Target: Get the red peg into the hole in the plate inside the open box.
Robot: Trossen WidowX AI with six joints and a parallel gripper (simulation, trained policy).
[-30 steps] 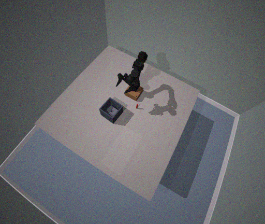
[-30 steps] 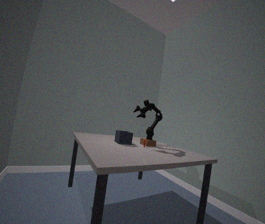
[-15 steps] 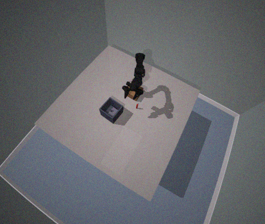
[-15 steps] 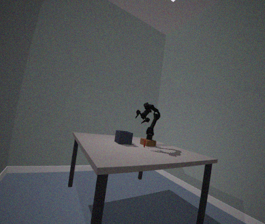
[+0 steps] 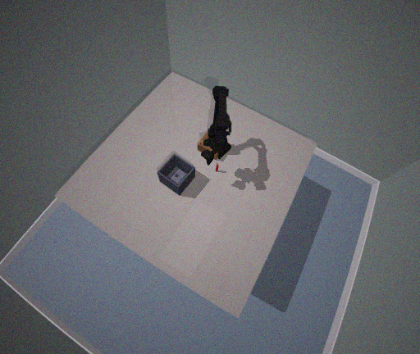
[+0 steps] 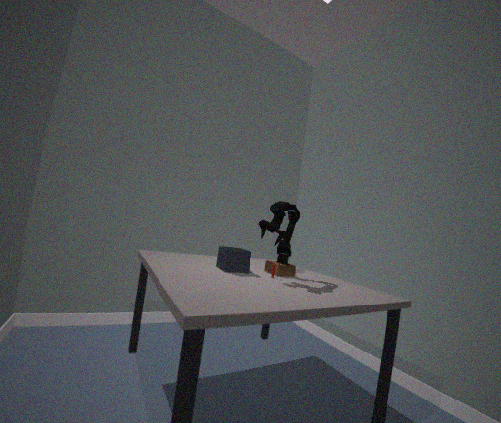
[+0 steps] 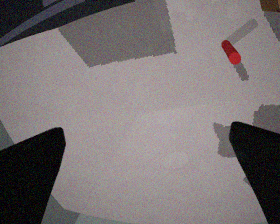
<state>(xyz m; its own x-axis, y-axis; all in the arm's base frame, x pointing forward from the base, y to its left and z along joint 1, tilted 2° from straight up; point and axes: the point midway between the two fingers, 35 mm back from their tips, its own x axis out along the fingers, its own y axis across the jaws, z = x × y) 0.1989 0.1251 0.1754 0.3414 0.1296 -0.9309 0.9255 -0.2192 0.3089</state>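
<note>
Now: gripper tip 17 cm above the red peg and 6 cm past it. Also, from my gripper tip: grey plate (17 cm below, 16 cm to the right, 14 cm ahead).
</note>
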